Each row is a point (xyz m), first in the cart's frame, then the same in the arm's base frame.
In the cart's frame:
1: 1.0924 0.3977 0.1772
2: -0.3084 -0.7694 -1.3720
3: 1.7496 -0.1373 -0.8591
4: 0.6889 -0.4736 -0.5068
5: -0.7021 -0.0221 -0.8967
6: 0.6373 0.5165 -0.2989
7: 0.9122 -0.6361 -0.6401
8: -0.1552 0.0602 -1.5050
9: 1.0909 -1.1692 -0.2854
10: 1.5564 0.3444 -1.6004
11: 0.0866 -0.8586 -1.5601
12: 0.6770 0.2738 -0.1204
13: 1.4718 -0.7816 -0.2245
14: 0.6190 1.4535 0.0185
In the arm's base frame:
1: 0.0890 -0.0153 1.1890
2: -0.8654 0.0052 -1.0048
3: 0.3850 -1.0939 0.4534
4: -0.5140 -0.3796 0.2438
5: -0.6472 0.8630 -0.6099
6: 0.1618 0.2875 0.5966
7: -0.4856 -0.6803 0.1906
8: -0.0853 0.3353 -0.8959
9: -0.9657 -1.0399 0.4771
10: 0.9721 -0.8493 -0.1903
11: -0.6774 -0.3996 -1.0185
12: -0.0830 0.1603 0.7242
13: -0.5068 -1.0946 0.7693
14: 0.7673 0.9253 1.0501

